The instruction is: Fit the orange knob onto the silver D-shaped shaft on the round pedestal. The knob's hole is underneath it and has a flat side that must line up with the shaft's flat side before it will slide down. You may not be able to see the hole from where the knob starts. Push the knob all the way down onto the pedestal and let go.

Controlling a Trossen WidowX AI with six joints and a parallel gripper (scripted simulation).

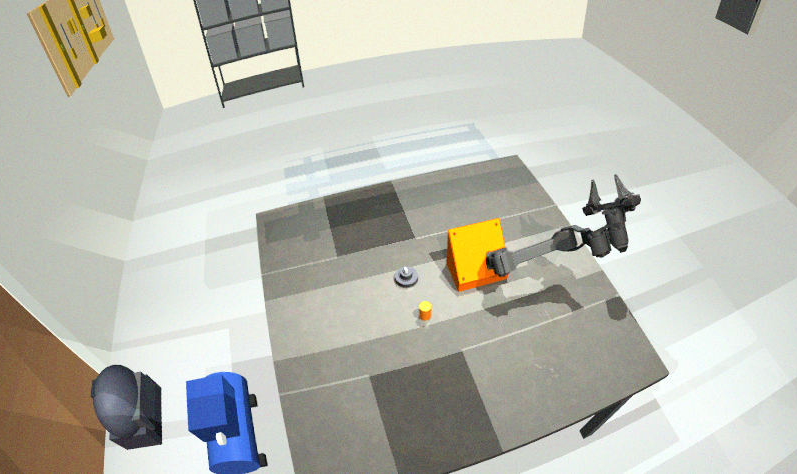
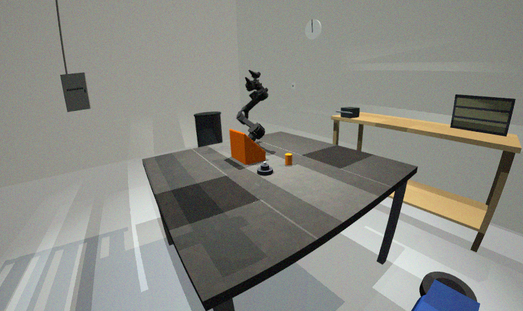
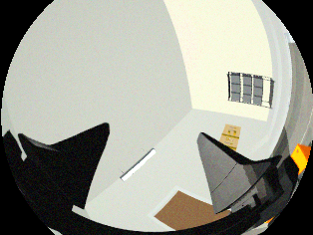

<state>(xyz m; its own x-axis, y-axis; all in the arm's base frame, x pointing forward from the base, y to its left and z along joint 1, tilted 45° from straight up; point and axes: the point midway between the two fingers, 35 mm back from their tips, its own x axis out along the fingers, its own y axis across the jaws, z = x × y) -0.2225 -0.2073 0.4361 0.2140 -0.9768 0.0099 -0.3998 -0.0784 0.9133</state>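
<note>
The orange knob lies 54 cm ahead of my gripper tip, 1 cm to the right of it and 50 cm below it. From my gripper tip the other things lie so: round pedestal 57 cm ahead, 18 cm to the right, 52 cm below.
</note>
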